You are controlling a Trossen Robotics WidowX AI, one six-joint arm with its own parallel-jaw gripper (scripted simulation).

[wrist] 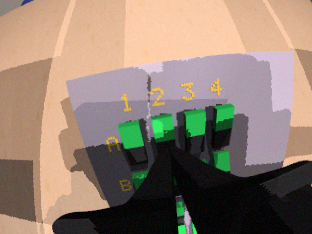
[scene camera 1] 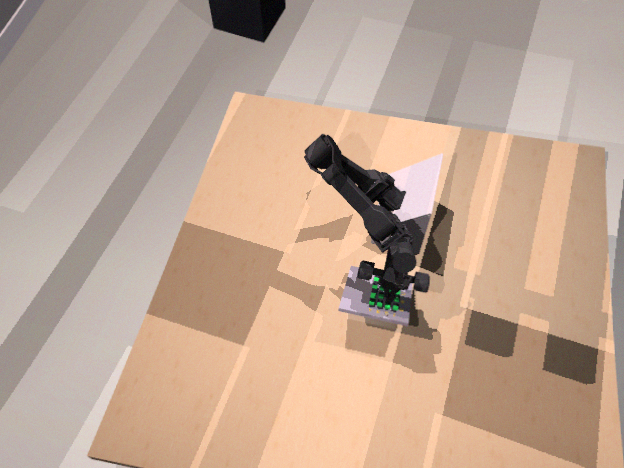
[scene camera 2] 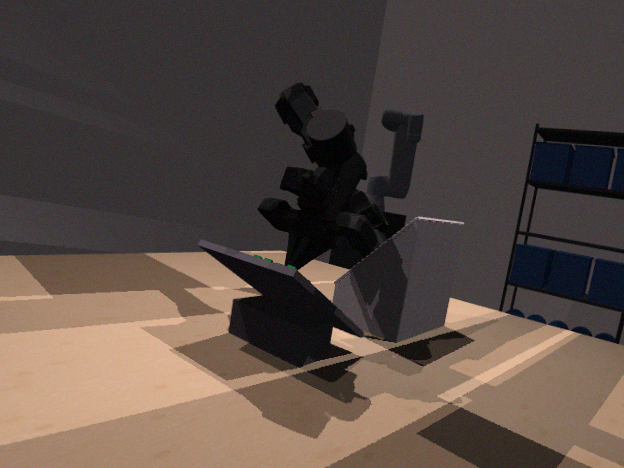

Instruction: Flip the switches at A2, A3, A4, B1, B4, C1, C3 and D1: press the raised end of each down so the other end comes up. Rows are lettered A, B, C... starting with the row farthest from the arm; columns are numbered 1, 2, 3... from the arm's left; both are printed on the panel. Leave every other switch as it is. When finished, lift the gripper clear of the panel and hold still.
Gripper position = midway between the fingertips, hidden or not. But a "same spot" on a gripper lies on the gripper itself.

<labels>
my gripper: wrist; scene camera 1 387, 302; scene camera 2
same spot on my gripper: (wrist: 209, 193) = (scene camera 2: 297, 230)
</labels>
